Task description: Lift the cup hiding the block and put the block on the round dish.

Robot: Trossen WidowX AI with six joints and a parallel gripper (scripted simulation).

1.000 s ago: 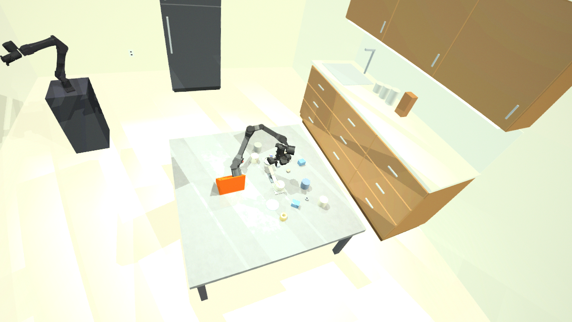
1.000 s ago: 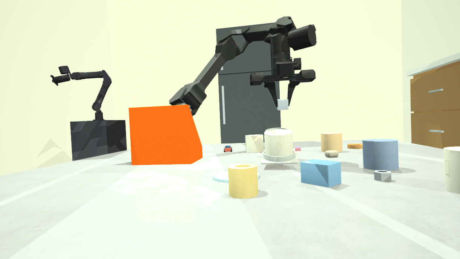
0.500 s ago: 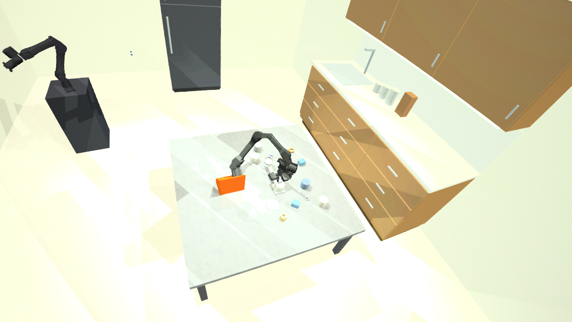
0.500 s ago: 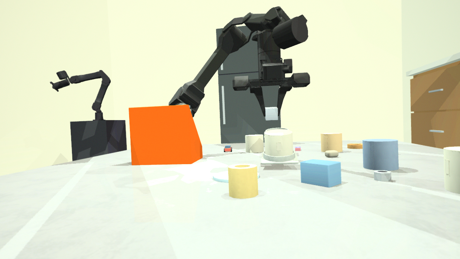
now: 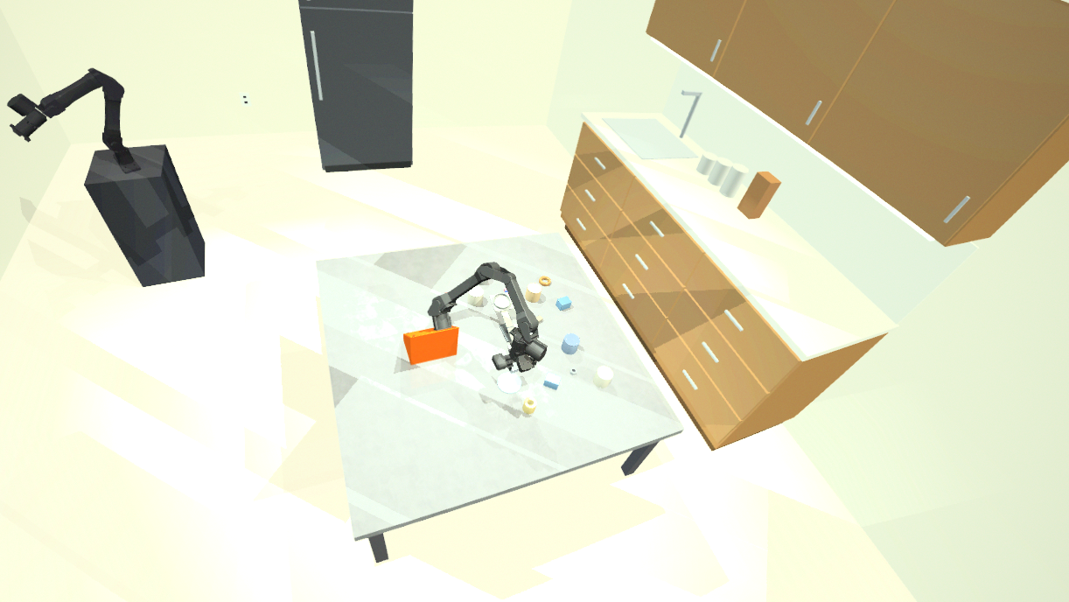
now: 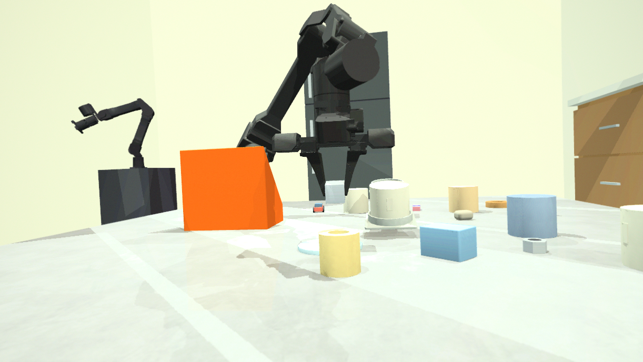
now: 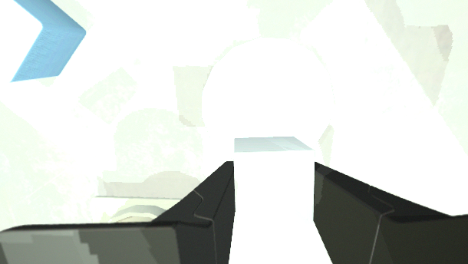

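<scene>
Right now the round dish is 8 cm below my gripper tip, 1 cm to the right of it and 1 cm behind it. Round my gripper tip: nut (27 cm ahead, 7 cm below, 5 cm to the right); then pale block (1 cm above); then balance (23 cm to the left, 10 cm ahead, 4 cm below).
</scene>
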